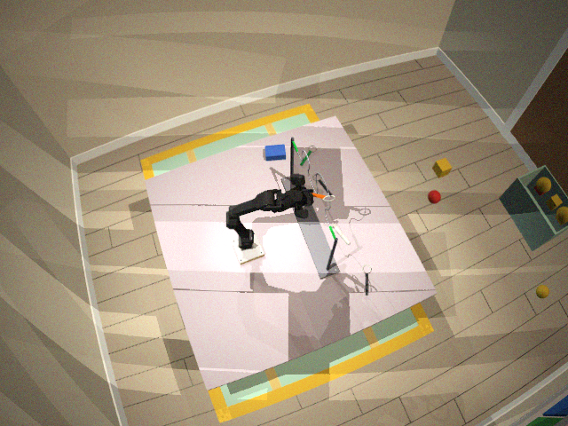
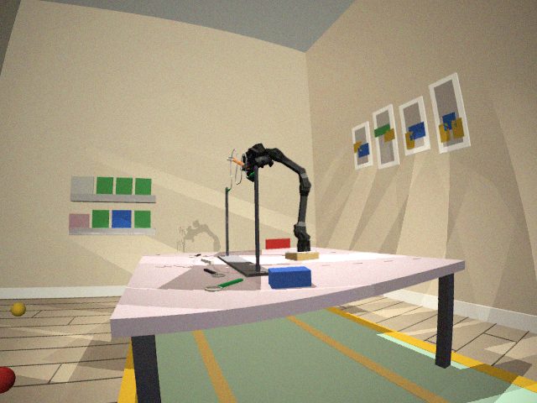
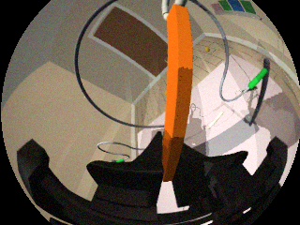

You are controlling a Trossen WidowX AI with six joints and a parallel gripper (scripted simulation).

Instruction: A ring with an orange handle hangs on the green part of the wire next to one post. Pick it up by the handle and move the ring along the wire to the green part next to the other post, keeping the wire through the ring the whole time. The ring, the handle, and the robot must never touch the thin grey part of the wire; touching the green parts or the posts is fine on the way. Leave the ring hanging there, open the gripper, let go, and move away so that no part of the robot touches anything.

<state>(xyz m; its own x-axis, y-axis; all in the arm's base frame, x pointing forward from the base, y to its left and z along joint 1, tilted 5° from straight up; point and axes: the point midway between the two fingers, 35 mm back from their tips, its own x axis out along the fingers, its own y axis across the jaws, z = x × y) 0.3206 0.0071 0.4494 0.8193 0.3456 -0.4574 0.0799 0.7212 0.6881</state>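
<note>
Now: the orange-handled ring 1 cm ahead of my gripper tip, 7 cm to the right of it and 6 cm above it. Also, from my gripper tip: white stick (18 cm ahead, 5 cm to the right, 47 cm below); dark-handled ring (24 cm ahead, 31 cm to the right, 48 cm below); green-handled ring (16 cm ahead, 52 cm to the left, 48 cm below).
</note>
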